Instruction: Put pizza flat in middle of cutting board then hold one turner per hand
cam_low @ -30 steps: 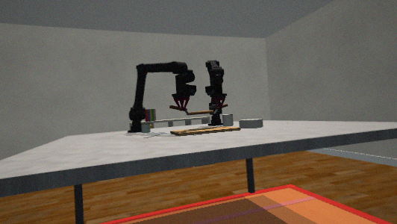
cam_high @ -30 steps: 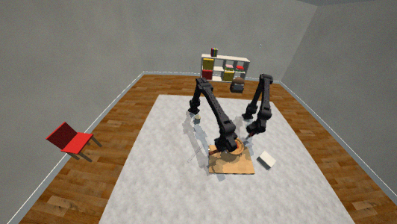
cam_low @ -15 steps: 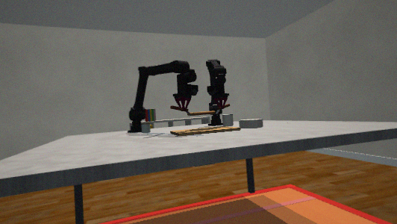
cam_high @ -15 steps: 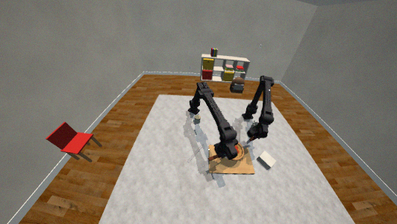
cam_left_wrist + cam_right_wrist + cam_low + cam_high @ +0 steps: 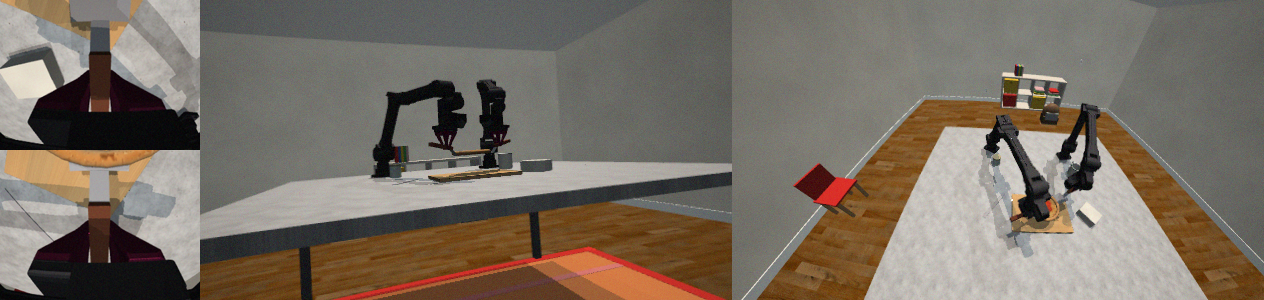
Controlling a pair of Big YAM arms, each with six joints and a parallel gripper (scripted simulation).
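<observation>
My right gripper is now 12 cm to the right of the pizza, 7 cm past it and 3 cm above it. From my right hand the other things lie so: wooden cutting board: 13 cm to the left, 13 cm below, 8 cm behind; cup: 46 cm behind, 19 cm to the right, 10 cm below.
</observation>
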